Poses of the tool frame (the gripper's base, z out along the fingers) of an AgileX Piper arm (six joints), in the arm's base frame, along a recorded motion.
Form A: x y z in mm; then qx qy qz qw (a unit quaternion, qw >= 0).
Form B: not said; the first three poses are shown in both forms.
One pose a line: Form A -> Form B
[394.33 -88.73 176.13 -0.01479 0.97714 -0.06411 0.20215] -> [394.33 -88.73 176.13 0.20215 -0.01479 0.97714 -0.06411]
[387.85 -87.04 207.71 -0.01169 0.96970 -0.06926 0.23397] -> [387.85 -87.04 207.71 0.23397 -0.01169 0.96970 -0.06926]
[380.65 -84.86 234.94 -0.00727 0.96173 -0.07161 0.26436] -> [380.65 -84.86 234.94 0.26436 -0.00727 0.96173 -0.07161]
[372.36 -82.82 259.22 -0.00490 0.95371 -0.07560 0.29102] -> [372.36 -82.82 259.22 0.29102 -0.00490 0.95371 -0.07560]
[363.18 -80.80 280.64 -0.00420 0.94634 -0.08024 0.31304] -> [363.18 -80.80 280.64 0.31304 -0.00420 0.94634 -0.08024]
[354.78 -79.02 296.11 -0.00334 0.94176 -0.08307 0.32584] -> [354.78 -79.02 296.11 0.32584 -0.00334 0.94176 -0.08307]
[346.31 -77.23 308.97 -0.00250 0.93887 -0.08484 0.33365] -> [346.31 -77.23 308.97 0.33365 -0.00250 0.93887 -0.08484]
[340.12 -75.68 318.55 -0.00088 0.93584 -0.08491 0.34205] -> [340.12 -75.68 318.55 0.34205 -0.00088 0.93584 -0.08491]
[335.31 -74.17 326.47 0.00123 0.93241 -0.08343 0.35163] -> [335.31 -74.17 326.47 0.35163 0.00123 0.93241 -0.08343]
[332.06 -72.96 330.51 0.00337 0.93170 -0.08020 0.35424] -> [332.06 -72.96 330.51 0.35424 0.00337 0.93170 -0.08020]
